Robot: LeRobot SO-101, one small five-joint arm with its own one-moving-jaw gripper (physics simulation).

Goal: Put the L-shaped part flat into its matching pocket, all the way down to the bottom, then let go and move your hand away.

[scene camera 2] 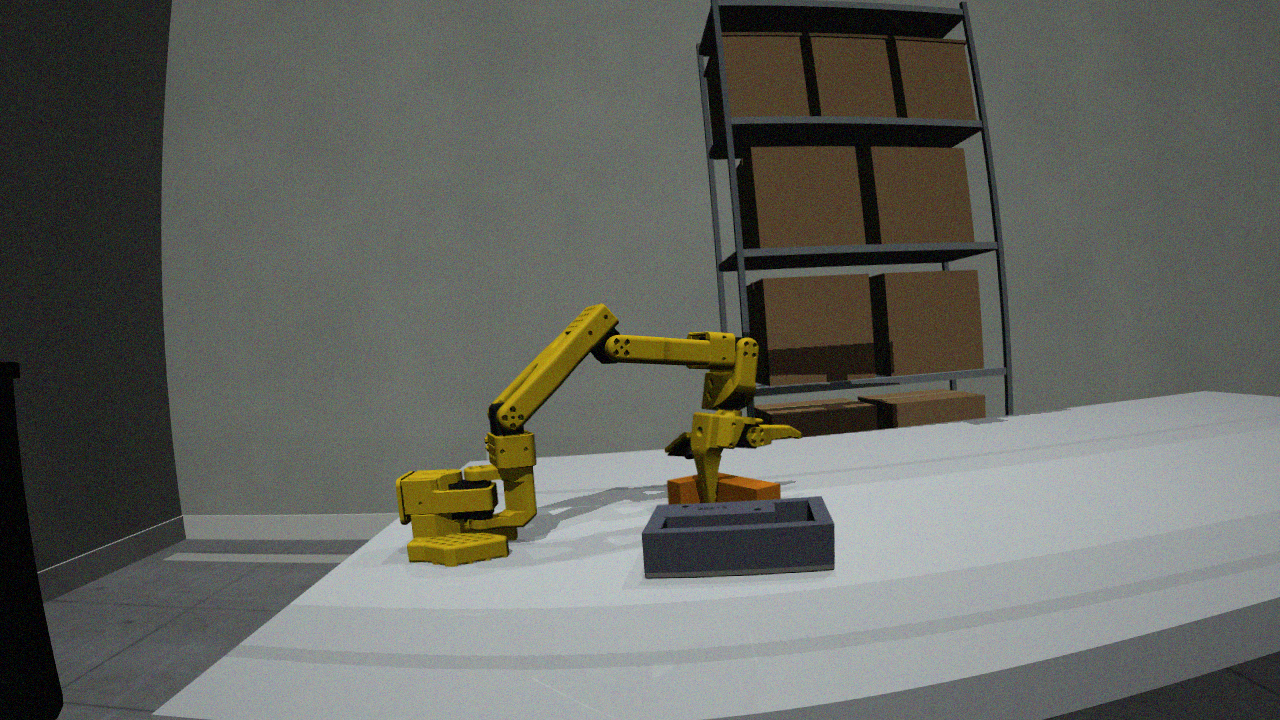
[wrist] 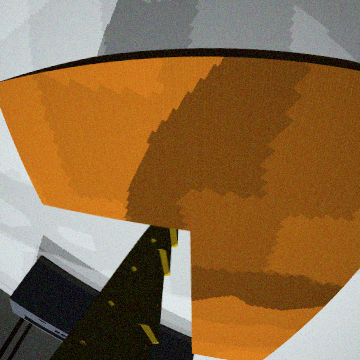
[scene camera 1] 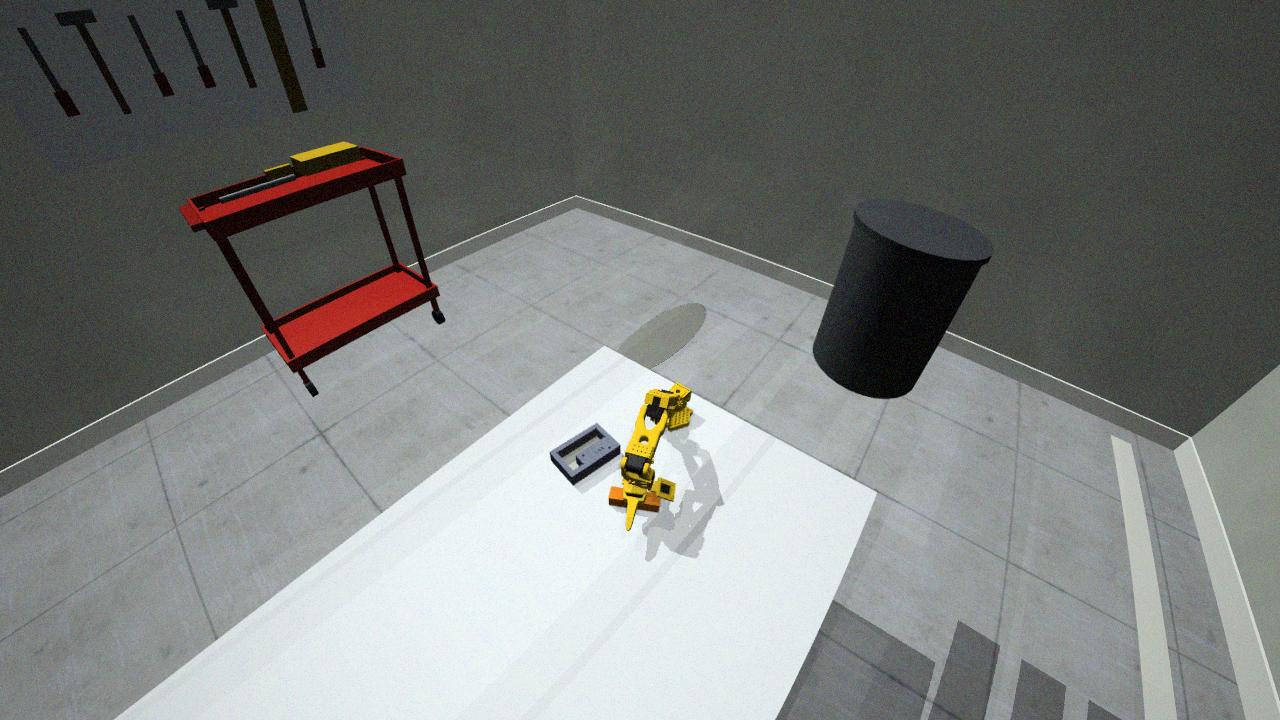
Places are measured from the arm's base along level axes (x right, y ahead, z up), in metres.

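Pixels of known places: hand, tool point: (wrist: pixel 177 223) (scene camera 1: pixel 638 492); arm's base, link origin: (scene camera 2: pixel 485 547).
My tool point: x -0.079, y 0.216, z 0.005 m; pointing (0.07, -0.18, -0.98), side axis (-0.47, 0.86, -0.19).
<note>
Ahead of a thing's pixels: the offset from my tool point to its top centre. Level surfaces: height alone.
The orange L-shaped part @(dx -0.001, dy +0.010, dz +0.025 m) (scene camera 1: pixel 616 496) (scene camera 2: pixel 754 489) (wrist: pixel 225 150) lies on the white table, outside the pocket block. In the wrist view its long bar runs across the picture and its short leg points down at the right. The grey block @(dx +0.158, dy +0.001, dz +0.032 m) (scene camera 1: pixel 596 466) (scene camera 2: pixel 738 551) (wrist: pixel 55 285) with the pocket stands beside it; its pocket holds no orange part. My gripper (scene camera 1: pixel 630 514) (scene camera 2: pixel 753 467) is fully open and empty. Its fixed jaw points down by the part's inner corner; its moving jaw is swung out, above the part. Whether the fixed jaw touches the part is unclear.
The white table @(dz -0.005 m) (scene camera 1: pixel 429 591) (scene camera 2: pixel 1029 537) carries the arm and the block. The arm's base stands near one table end. Off the table are a red trolley (scene camera 1: pixel 304 204), a black bin (scene camera 1: pixel 895 313) and a shelf rack (scene camera 2: pixel 859 259) with boxes.
</note>
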